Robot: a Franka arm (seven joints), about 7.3 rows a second.
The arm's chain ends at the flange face. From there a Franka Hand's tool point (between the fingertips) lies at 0.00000 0.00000 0.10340 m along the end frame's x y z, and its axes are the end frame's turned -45 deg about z.
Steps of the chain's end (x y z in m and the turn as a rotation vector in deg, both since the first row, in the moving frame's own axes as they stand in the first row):
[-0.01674, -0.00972, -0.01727, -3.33, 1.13, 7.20]
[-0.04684, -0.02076, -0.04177, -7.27, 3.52, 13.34]
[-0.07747, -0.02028, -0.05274, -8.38, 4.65, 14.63]
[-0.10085, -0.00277, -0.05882, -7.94, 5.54, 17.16]
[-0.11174, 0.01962, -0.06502, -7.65, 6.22, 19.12]
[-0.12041, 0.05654, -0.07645, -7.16, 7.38, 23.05]
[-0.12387, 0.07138, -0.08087, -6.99, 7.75, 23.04]
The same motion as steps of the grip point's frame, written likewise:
[-0.00812, -0.01321, -0.01746, -3.15, -1.56, 7.20]
[-0.02476, -0.03475, -0.04279, -7.63, -2.65, 13.34]
[-0.04723, -0.05335, -0.05418, -9.21, -2.64, 14.63]
[-0.07491, -0.05686, -0.06028, -9.53, -1.70, 17.16]
[-0.09759, -0.04815, -0.06653, -9.81, -1.01, 19.12]
[-0.12852, -0.02715, -0.07809, -10.28, 0.16, 23.05]
[-0.14084, -0.01872, -0.08256, -10.42, 0.54, 23.04]

